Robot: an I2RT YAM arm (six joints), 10 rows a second.
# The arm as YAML. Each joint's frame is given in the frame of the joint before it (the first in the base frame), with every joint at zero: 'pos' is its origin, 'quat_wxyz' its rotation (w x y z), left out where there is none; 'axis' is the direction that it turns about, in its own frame. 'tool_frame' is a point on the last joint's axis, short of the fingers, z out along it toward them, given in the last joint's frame.
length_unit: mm
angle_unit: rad
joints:
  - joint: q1
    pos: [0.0, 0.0, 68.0]
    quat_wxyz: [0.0, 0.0, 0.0, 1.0]
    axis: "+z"
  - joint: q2
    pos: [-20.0, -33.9, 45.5]
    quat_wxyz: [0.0, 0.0, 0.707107, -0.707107]
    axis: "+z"
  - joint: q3
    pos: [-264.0, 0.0, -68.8]
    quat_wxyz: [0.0, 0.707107, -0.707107, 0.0]
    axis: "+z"
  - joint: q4
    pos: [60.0, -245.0, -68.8]
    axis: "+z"
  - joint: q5
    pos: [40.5, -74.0, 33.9]
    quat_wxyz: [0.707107, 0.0, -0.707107, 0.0]
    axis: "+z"
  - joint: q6
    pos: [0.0, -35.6, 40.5]
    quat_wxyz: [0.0, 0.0, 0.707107, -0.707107]
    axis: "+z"
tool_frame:
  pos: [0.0, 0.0, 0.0]
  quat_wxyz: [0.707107, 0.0, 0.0, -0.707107]
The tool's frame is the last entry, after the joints.
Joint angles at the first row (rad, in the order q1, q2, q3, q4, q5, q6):
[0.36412 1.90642 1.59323 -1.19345 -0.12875 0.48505]
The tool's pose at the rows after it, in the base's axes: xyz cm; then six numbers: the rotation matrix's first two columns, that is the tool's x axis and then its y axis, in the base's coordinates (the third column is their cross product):
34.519 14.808 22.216 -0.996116 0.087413 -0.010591 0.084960 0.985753 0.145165
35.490 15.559 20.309 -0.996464 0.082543 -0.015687 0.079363 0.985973 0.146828
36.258 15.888 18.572 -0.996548 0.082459 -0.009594 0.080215 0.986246 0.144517
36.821 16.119 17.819 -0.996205 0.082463 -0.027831 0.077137 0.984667 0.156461
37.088 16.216 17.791 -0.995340 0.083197 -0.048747 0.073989 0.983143 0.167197
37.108 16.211 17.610 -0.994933 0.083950 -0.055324 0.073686 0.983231 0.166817
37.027 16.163 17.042 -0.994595 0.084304 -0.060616 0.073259 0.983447 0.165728
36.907 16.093 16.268 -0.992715 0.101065 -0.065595 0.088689 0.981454 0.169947
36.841 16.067 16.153 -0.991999 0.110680 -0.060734 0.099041 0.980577 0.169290
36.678 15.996 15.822 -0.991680 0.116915 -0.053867 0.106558 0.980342 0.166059
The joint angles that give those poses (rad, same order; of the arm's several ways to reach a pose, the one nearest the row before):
[0.39350 1.94495 1.59325 -1.14196 -0.12417 0.48505]
[0.40190 1.99911 1.59324 -1.08207 -0.12302 0.48849]
[0.40189 2.04683 1.59326 -1.04086 -0.12379 0.48848]
[0.40150 2.06779 1.59323 -0.99814 -0.12608 0.48809]
[0.40112 2.06931 1.59325 -0.97297 -0.12608 0.48810]
[0.40112 2.06931 1.58560 -0.95961 -0.12265 0.48848]
[0.40111 2.06970 1.56274 -0.93216 -0.11921 0.48846]
[0.40074 2.06969 1.53026 -0.89130 -0.11845 0.50488]
[0.40075 2.06971 1.52573 -0.89017 -0.11883 0.51481]
[0.40074 2.06969 1.51234 -0.88367 -0.11845 0.52128]

